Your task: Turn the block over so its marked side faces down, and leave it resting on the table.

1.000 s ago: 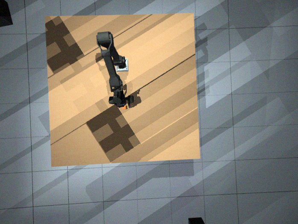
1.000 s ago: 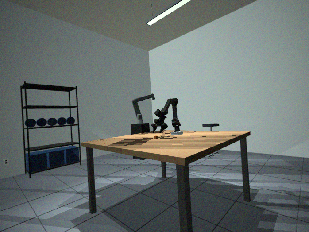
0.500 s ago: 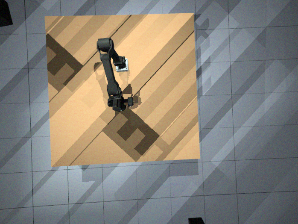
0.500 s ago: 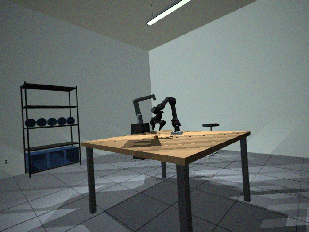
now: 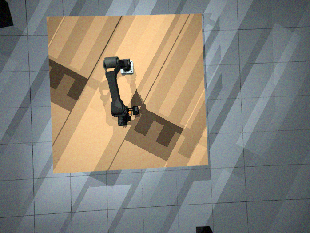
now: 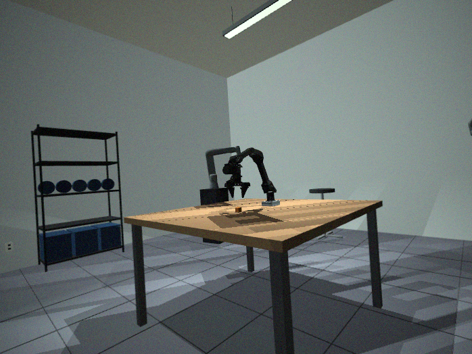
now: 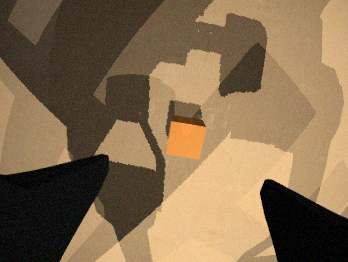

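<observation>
Right now the orange block is 80 mm below my gripper tip and 10 mm behind it.
</observation>
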